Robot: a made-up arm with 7 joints. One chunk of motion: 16 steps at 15 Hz.
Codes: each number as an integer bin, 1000 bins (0 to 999) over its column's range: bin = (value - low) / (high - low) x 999, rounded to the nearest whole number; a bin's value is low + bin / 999 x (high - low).
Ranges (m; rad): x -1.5..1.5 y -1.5..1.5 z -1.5..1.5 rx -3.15..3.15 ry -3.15..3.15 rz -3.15..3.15
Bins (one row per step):
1: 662 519 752 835 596 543
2: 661 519 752 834 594 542
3: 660 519 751 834 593 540
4: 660 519 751 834 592 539
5: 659 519 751 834 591 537
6: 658 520 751 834 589 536
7: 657 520 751 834 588 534
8: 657 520 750 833 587 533
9: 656 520 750 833 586 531
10: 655 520 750 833 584 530
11: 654 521 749 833 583 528
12: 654 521 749 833 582 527
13: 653 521 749 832 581 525
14: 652 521 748 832 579 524
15: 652 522 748 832 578 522
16: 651 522 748 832 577 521
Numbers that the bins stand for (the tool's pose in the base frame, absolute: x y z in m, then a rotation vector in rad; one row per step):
1: 0.4880 0.0586 0.7583 2.1158 0.6086 0.2743
2: 0.4850 0.0586 0.7583 2.1095 0.5959 0.2680
3: 0.4820 0.0586 0.7553 2.1095 0.5896 0.2554
4: 0.4820 0.0586 0.7553 2.1095 0.5833 0.2491
5: 0.4790 0.0586 0.7553 2.1095 0.5770 0.2365
6: 0.4760 0.0616 0.7553 2.1095 0.5644 0.2302
7: 0.4730 0.0616 0.7553 2.1095 0.5581 0.2176
8: 0.4730 0.0616 0.7523 2.1032 0.5518 0.2113
9: 0.4700 0.0616 0.7523 2.1032 0.5455 0.1986
10: 0.4670 0.0616 0.7523 2.1032 0.5329 0.1923
11: 0.4640 0.0646 0.7492 2.1032 0.5266 0.1797
12: 0.4640 0.0646 0.7492 2.1032 0.5203 0.1734
13: 0.4610 0.0646 0.7492 2.0968 0.5140 0.1608
14: 0.4580 0.0646 0.7462 2.0968 0.5014 0.1545
15: 0.4580 0.0676 0.7462 2.0968 0.4950 0.1419
16: 0.4550 0.0676 0.7462 2.0968 0.4887 0.1356

